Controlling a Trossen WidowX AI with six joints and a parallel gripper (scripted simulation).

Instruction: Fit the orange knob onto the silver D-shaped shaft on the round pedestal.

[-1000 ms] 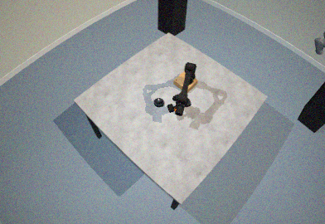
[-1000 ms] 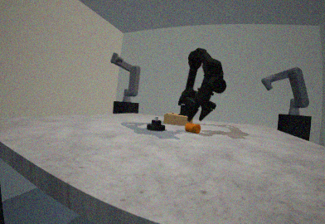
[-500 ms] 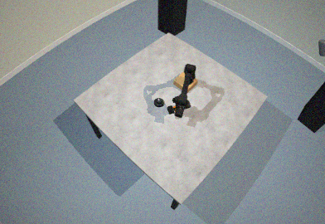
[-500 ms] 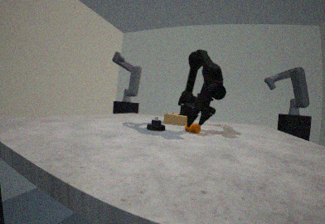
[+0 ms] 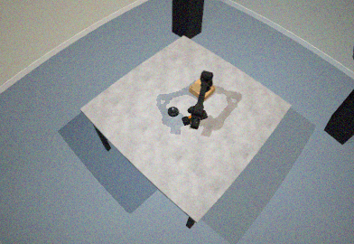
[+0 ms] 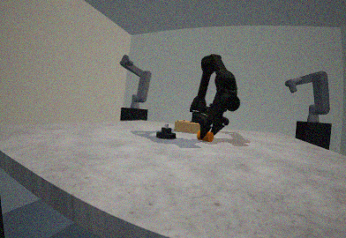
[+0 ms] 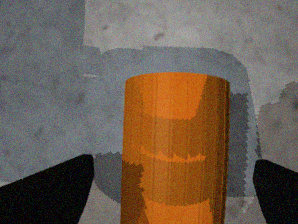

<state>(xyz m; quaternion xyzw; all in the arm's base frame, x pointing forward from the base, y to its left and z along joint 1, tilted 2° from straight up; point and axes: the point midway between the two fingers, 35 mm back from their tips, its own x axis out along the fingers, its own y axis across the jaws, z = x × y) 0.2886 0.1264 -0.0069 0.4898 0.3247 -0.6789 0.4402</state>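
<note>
My gripper tip is 5 cm short of the round black pedestal, 16 cm to the left of it and 2 cm below it. From my gripper tip the other things lie so: orange knob (1 cm to the left, 1 cm above).
</note>
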